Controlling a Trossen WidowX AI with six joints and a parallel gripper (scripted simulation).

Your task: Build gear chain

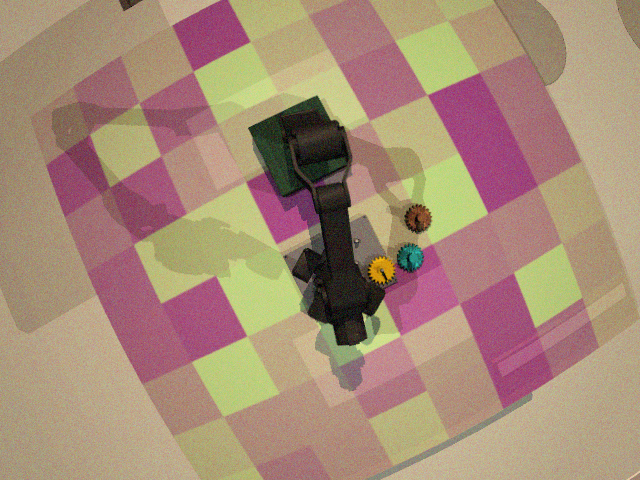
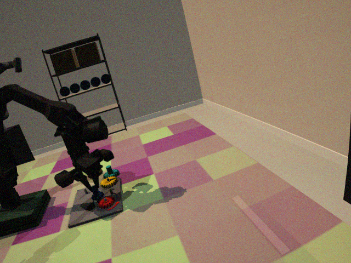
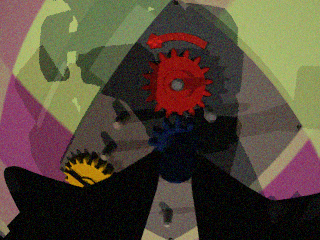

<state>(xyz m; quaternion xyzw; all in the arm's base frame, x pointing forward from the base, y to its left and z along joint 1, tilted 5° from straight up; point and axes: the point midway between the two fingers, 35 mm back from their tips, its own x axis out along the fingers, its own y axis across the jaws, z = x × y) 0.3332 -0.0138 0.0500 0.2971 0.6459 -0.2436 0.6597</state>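
Right now my gripper tip is 30 mm to the left of the red gear, 30 mm short of it and 30 mm above it. The rest, counted from my gripper tip: blue gear: 10 mm below; then yellow gear: 100 mm to the left, 30 mm below, 10 mm ahead; then teal gear: 180 mm to the left, 30 mm below, 10 mm ahead.
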